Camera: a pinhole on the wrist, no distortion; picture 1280 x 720 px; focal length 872.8 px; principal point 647.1 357.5 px. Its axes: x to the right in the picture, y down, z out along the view. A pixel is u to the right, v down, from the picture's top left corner.
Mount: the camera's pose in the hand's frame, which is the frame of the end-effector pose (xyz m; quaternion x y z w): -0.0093 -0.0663 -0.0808 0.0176 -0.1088 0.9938 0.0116
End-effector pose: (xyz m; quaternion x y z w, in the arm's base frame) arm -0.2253 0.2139 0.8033 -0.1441 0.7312 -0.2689 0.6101
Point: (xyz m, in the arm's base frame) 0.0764 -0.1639 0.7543
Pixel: 340 479
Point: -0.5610 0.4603 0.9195
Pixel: behind the camera
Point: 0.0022 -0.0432 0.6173
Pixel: 103 178
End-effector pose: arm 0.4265 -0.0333 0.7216 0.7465 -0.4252 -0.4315 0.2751
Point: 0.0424 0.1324 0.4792
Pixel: 910 255
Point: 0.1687 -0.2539 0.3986
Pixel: 180 106
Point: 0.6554 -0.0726 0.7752
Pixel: behind the camera
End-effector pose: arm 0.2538 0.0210 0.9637 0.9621 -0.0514 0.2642 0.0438
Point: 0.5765 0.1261 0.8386
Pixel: 152 366
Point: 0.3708 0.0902 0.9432
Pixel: 143 257
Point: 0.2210 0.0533 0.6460
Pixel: 1194 117
